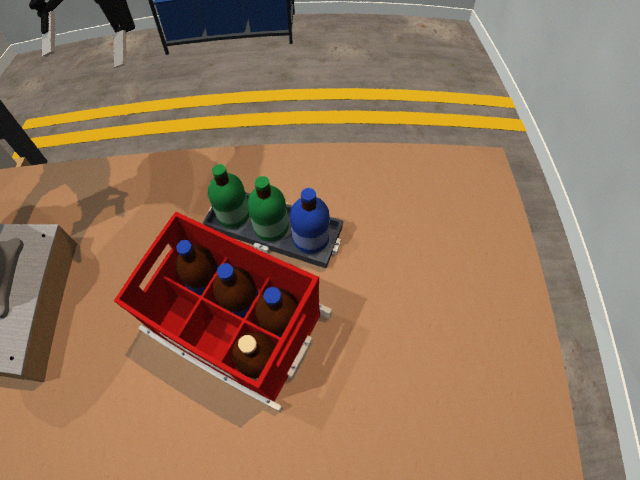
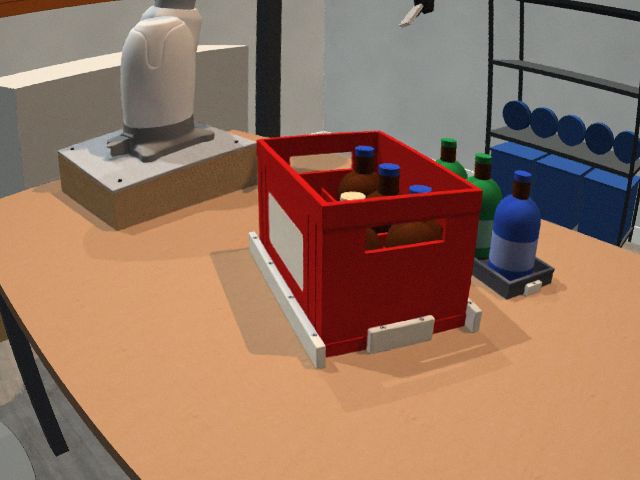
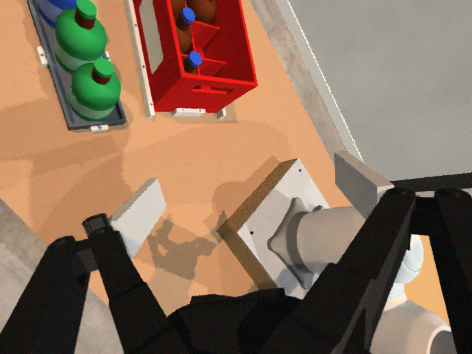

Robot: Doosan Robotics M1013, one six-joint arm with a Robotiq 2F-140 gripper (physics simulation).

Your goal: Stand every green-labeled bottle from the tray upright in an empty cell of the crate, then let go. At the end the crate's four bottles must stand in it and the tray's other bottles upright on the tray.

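Frame: origin at the arm's base, x ahead, y left, z up, level; centimetres.
Where they show: gripper, between the fingertips: (image 1: 87,60) (image 3: 245,180); arm's base, origin of its link: (image 2: 158,142) (image 3: 299,241).
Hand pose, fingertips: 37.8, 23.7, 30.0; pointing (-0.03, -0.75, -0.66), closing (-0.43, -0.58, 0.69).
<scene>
Each offset is from my fingertips to the centre of the thing, as dx, dy, dz. "pt": to the spot under its first point.
Two green bottles with pale green labels stand upright on the dark tray {+27.6, -12.3, -38.1} (image 1: 323,258) (image 2: 496,281) (image 3: 66,102): one {+19.4, -8.4, -31.2} (image 1: 226,198) (image 2: 449,167) (image 3: 95,92) at the end nearer the arm's base, one {+27.5, -12.4, -31.2} (image 1: 267,211) (image 2: 483,196) (image 3: 80,40) in the middle. A blue bottle {+35.5, -16.0, -31.2} (image 1: 309,222) (image 2: 514,232) (image 3: 57,10) stands at the other end. The red crate {+19.2, -33.0, -30.7} (image 1: 237,242) (image 2: 403,289) (image 3: 165,92) holds three blue-capped brown bottles along its tray side and a cream-capped one {+24.5, -41.2, -30.9} (image 1: 253,356). Two cells beside that one are empty. My gripper (image 1: 83,46) (image 3: 245,180) is open and empty, high and away from the bottles.
White strips {pt +17.8, -43.8, -36.4} (image 1: 224,378) (image 2: 289,297) sit around the crate's foot, and small white blocks by the tray. The arm's base plate (image 1: 36,289) (image 2: 170,170) (image 3: 270,215) is on a block on the table. A shelf rack with blue bins (image 2: 568,180) stands behind the table.
</scene>
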